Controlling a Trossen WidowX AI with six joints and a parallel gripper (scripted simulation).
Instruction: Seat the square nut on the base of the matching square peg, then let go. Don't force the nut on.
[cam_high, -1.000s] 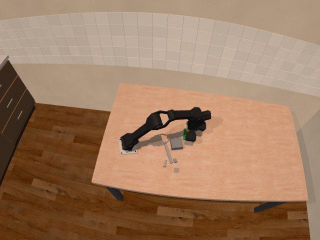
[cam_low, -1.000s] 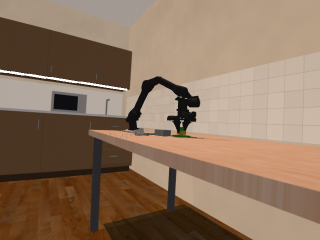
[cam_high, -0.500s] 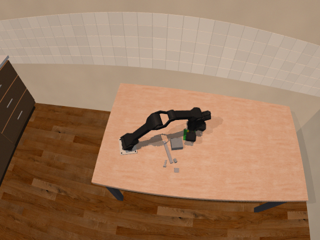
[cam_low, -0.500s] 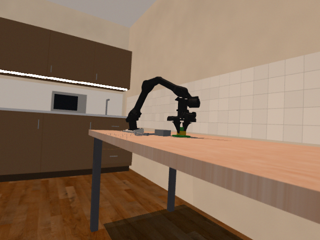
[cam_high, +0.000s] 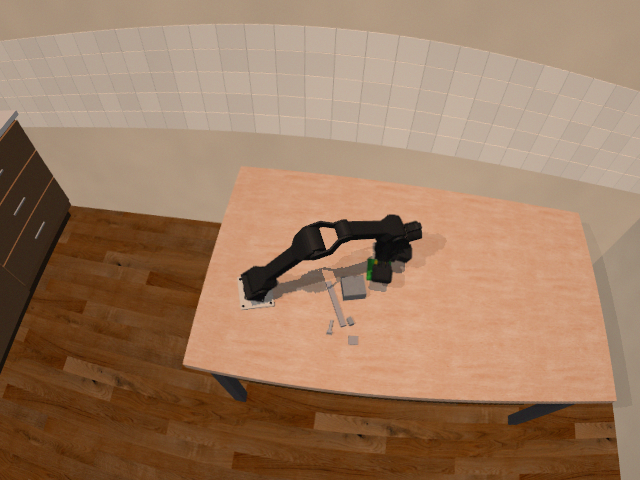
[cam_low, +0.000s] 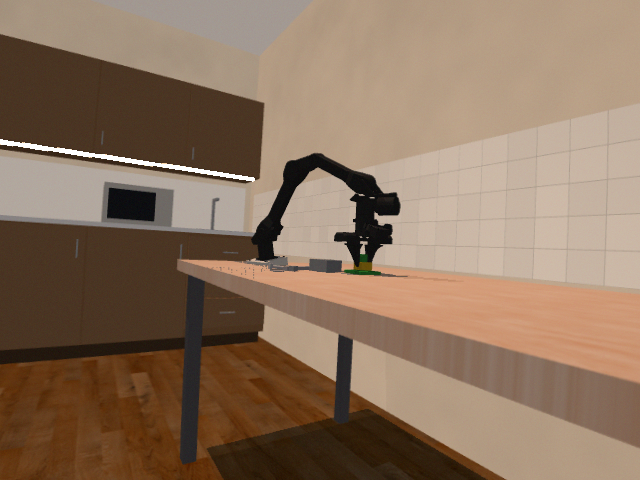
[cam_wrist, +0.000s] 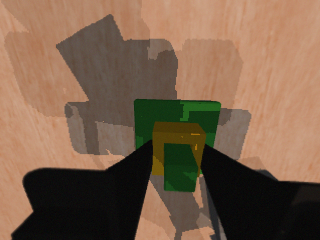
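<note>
Now: the grey block 90 mm behind my hand, 80 mm to the right of it and 40 mm below it. The rest, counted from my hand: grey bar 140 mm behind, 130 mm to the right, 50 mm below.
</note>
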